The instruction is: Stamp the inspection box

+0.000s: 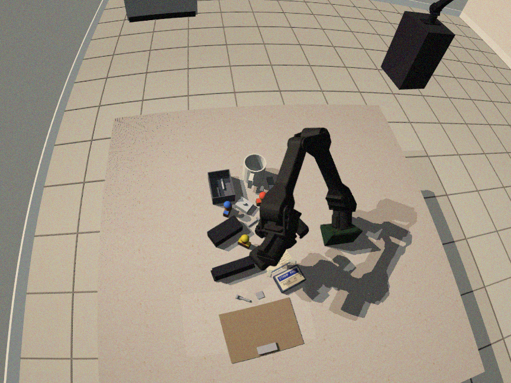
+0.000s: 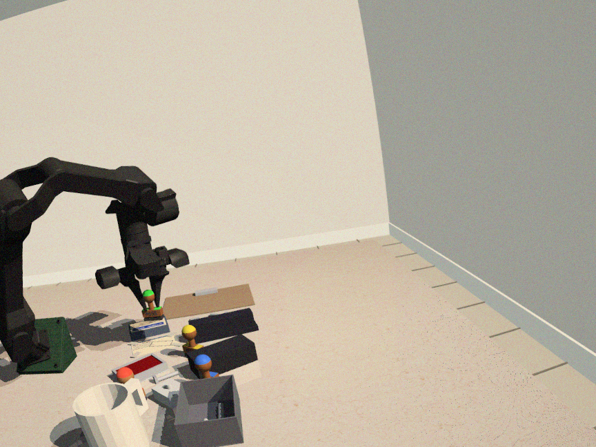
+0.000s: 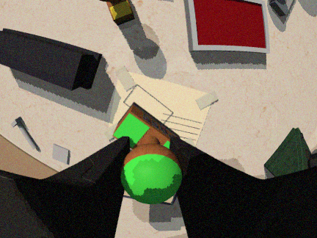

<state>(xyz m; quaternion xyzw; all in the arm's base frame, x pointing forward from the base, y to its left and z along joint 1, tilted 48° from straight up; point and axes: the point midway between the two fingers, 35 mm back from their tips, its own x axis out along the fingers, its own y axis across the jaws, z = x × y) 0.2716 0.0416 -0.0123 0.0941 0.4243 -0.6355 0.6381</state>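
The cream card is 80 mm below my gripper tip and 10 mm behind it. Round my gripper tip: yellow stamp 80 mm to the right, 70 mm ahead, 60 mm below; then green stamp right at my gripper tip; then blue-labelled tin 80 mm to the left, 70 mm below, 30 mm behind.
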